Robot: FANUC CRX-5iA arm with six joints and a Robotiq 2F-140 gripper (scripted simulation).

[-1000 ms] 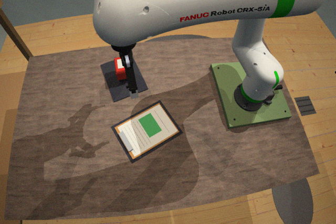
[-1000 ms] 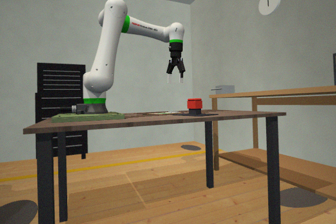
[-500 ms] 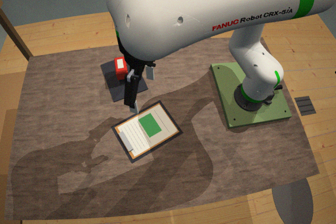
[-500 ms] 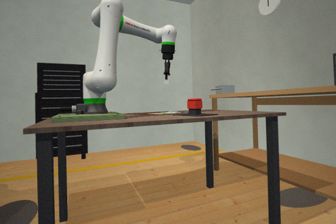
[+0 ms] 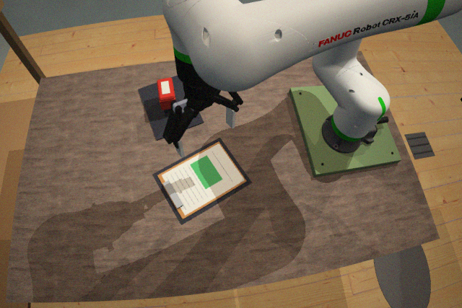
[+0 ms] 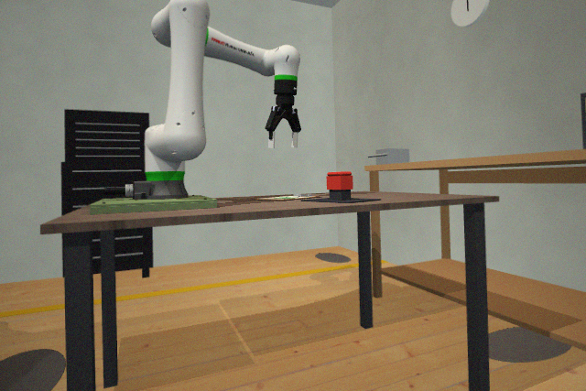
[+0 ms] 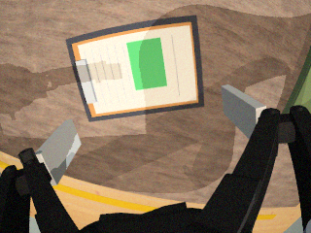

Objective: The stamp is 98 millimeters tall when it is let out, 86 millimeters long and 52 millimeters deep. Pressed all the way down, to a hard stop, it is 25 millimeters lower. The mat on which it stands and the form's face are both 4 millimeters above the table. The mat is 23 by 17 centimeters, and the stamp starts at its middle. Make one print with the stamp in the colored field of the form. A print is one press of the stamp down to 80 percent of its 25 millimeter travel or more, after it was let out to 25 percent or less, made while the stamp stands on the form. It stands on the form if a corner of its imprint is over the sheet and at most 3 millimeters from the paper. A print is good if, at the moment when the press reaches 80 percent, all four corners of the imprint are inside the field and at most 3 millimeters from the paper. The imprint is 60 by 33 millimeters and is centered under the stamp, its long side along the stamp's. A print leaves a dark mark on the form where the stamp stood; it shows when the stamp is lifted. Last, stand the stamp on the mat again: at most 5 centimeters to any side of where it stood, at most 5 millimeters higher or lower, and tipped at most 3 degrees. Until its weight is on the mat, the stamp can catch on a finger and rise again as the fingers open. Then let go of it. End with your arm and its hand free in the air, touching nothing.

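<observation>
The red stamp lies 260 mm to the right of my hand, 170 mm below it and 100 mm ahead of it. Also, from my hand: dark mat: 260 mm to the right, 220 mm below, 100 mm ahead; then form on clipboard: 220 mm below, 40 mm ahead, 30 mm to the left.
</observation>
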